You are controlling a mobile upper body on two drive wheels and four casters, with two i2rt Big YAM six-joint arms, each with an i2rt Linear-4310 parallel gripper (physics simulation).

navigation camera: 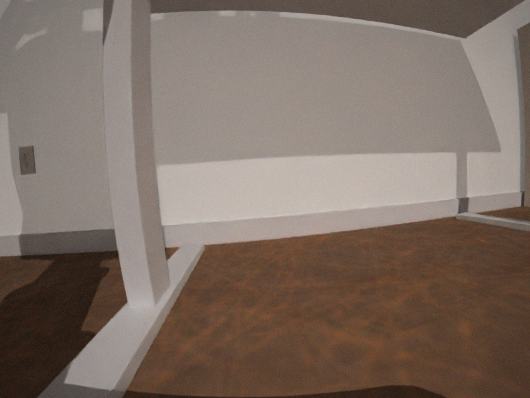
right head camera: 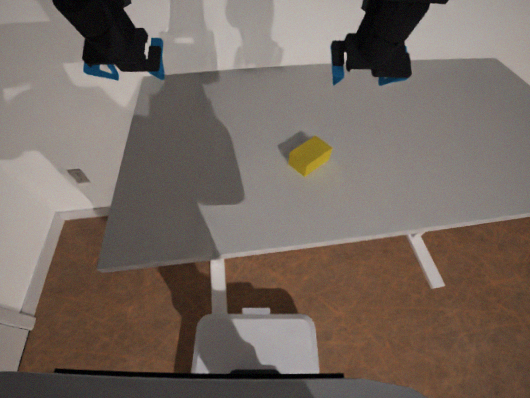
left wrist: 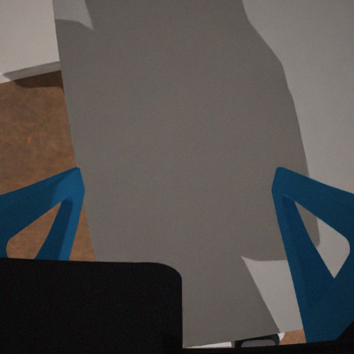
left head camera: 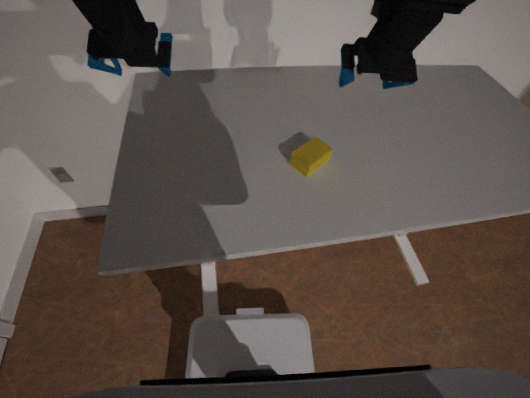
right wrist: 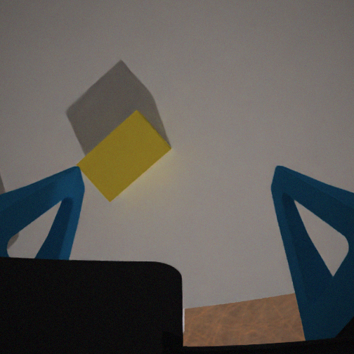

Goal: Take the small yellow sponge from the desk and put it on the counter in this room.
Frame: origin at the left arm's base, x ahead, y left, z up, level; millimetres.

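Where they show: left gripper, between the fingertips: (right head camera: 140,77) (left head camera: 145,73); right gripper, between the fingertips: (right head camera: 356,82) (left head camera: 361,85).
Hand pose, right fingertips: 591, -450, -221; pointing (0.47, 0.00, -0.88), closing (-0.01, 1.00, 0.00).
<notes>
After its pixels a point has its place, as x, y, z.
A yellow sponge (left head camera: 311,156) {566, -376, -415} (right head camera: 310,155) {567, -379, -415} (right wrist: 125,156) lies flat and turned at an angle on the grey desk (left head camera: 400,125) {763, -722, -460} (right head camera: 400,125) {749, -696, -460} (left wrist: 185,125) (right wrist: 250,75). My right gripper (left head camera: 365,84) {591, -450, -221} (right head camera: 359,81) {591, -450, -221} (right wrist: 177,176) is open and empty above the desk; in the right wrist view the sponge shows ahead, close to the left-hand fingertip, with its shadow behind it. My left gripper (left head camera: 142,72) {597, -1, -215} (right head camera: 134,76) {597, -1, -215} (left wrist: 177,178) is open and empty above the shaded left end of the desk. The counter does not show in these views.
White desk legs (left head camera: 411,260) (right head camera: 426,261) (navigation camera: 135,150) {639, -13, -1113} stand below the desk, with a foot bar on the brown floor (navigation camera: 325,310) {647, -312, -1410}. A pale wall (navigation camera: 300,90) {1144, -383, -810} runs behind the desk. My white base (left head camera: 270,340) {211, -309, -1150} (right head camera: 275,342) {204, -309, -1150} is in front of the desk's near edge.
</notes>
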